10 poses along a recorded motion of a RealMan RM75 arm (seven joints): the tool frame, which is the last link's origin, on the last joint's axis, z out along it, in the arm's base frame.
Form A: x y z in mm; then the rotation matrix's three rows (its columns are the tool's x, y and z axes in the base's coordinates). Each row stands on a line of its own.
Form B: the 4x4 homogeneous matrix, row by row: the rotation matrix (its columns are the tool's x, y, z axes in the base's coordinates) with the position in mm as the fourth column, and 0 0 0 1 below. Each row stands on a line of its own. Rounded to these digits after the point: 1 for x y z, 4 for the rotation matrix.
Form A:
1:
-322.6, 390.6, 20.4
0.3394, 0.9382, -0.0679
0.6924, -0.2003, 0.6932
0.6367, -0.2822, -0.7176
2:
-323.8, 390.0, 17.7
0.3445, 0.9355, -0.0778
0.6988, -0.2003, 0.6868
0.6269, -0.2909, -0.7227
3:
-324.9, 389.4, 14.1
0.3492, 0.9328, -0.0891
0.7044, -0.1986, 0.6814
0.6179, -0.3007, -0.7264
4:
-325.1, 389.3, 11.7
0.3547, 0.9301, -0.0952
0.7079, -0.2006, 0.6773
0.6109, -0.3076, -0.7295
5:
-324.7, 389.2, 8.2
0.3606, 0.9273, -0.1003
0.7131, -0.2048, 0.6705
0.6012, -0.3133, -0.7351
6:
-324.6, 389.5, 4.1
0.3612, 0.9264, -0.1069
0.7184, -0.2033, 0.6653
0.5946, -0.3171, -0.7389
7:
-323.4, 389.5, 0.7
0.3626, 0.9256, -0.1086
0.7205, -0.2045, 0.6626
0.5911, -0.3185, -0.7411
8:
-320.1, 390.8, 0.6
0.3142, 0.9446, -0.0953
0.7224, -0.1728, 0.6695
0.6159, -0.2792, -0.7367
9:
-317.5, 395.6, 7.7
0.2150, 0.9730, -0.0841
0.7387, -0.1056, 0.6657
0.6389, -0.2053, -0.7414
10:
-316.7, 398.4, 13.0
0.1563, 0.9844, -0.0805
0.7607, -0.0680, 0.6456
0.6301, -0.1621, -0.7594
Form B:
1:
0.3394, 0.9382, -0.0679, -322.6
0.6924, -0.2003, 0.6932, 390.6
0.6367, -0.2822, -0.7176, 20.4
0, 0, 0, 1

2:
0.3445, 0.9355, -0.0778, -323.8
0.6988, -0.2003, 0.6868, 390.0
0.6269, -0.2909, -0.7227, 17.7
0, 0, 0, 1

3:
0.3492, 0.9328, -0.0891, -324.9
0.7044, -0.1986, 0.6814, 389.4
0.6179, -0.3007, -0.7264, 14.1
0, 0, 0, 1

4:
0.3547, 0.9301, -0.0952, -325.1
0.7079, -0.2006, 0.6773, 389.3
0.6109, -0.3076, -0.7295, 11.7
0, 0, 0, 1

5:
0.3606, 0.9273, -0.1003, -324.7
0.7131, -0.2048, 0.6705, 389.2
0.6012, -0.3133, -0.7351, 8.2
0, 0, 0, 1

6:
0.3612, 0.9264, -0.1069, -324.6
0.7184, -0.2033, 0.6653, 389.5
0.5946, -0.3171, -0.7389, 4.1
0, 0, 0, 1

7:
0.3626, 0.9256, -0.1086, -323.4
0.7205, -0.2045, 0.6626, 389.5
0.5911, -0.3185, -0.7411, 0.7
0, 0, 0, 1

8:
0.3142, 0.9446, -0.0953, -320.1
0.7224, -0.1728, 0.6695, 390.8
0.6159, -0.2792, -0.7367, 0.6
0, 0, 0, 1

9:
0.2150, 0.9730, -0.0841, -317.5
0.7387, -0.1056, 0.6657, 395.6
0.6389, -0.2053, -0.7414, 7.7
0, 0, 0, 1

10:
0.1563, 0.9844, -0.0805, -316.7
0.7607, -0.0680, 0.6456, 398.4
0.6301, -0.1621, -0.7594, 13.0
0, 0, 0, 1

